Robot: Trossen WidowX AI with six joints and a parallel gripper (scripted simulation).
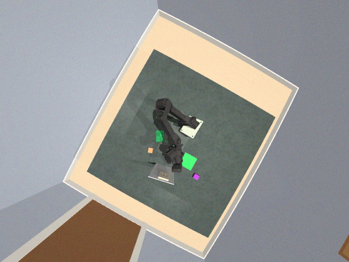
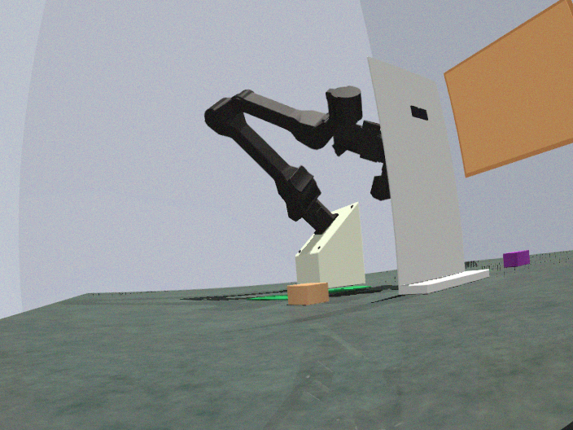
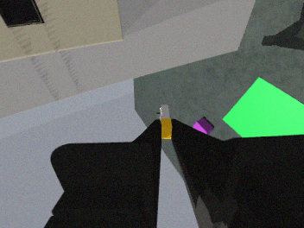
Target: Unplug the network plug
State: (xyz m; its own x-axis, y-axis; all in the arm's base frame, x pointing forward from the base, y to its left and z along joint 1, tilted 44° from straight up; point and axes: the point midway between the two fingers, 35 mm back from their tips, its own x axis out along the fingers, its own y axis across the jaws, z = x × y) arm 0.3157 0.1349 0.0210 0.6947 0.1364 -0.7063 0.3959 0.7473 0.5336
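The bright green marked square lies 21 cm below my gripper tip, 7 cm behind it and 6 cm to the left of it. From my gripper tip the other things lie so: upright panel: 10 cm ahead, 7 cm to the right, 5 cm below; network plug: 1 cm ahead; purple block: 20 cm to the left, 19 cm below.
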